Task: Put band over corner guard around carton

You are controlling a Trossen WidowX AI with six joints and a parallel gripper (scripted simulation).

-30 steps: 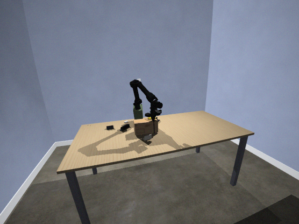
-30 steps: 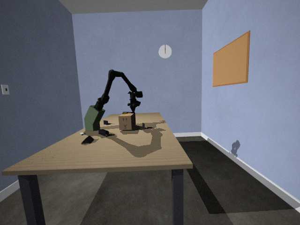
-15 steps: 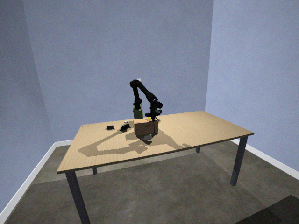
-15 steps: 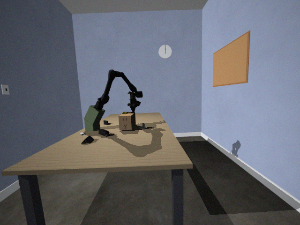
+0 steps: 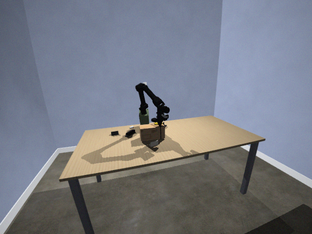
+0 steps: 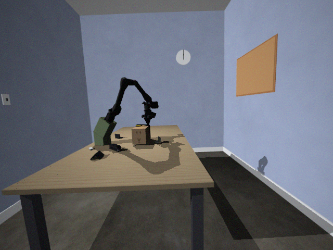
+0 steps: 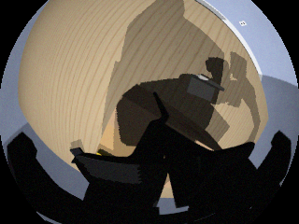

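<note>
Now: hand 6 cm past the brown carton, 7 cm to the left of it and 10 cm above it. The rest, counted from my hand: white piece (45 cm behind, 23 cm to the right, 17 cm below).
</note>
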